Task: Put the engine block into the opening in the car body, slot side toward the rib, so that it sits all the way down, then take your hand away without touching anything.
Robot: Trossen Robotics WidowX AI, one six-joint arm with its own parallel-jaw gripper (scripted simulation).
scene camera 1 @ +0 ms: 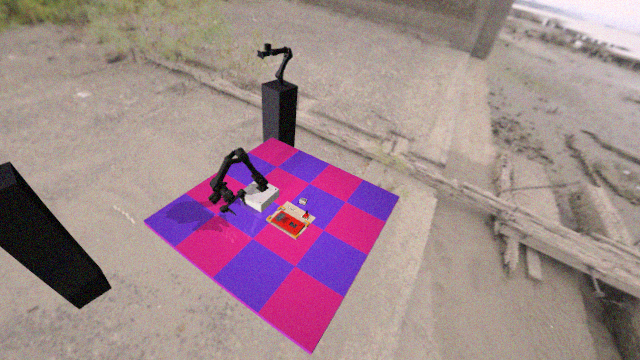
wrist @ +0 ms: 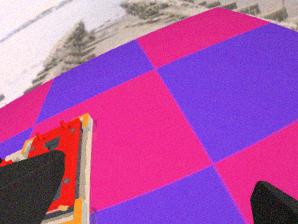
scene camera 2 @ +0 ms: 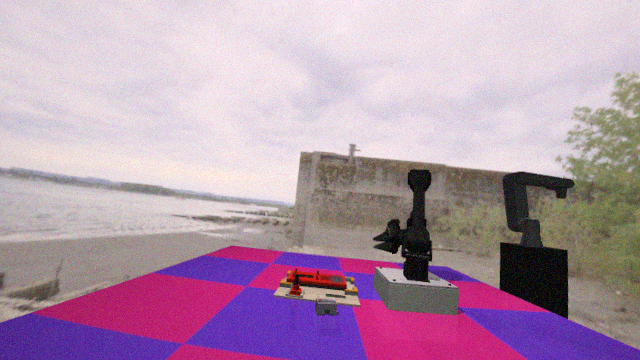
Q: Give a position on a red car body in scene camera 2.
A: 308,279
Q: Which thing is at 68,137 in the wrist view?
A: A red car body.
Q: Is my gripper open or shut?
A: Open.
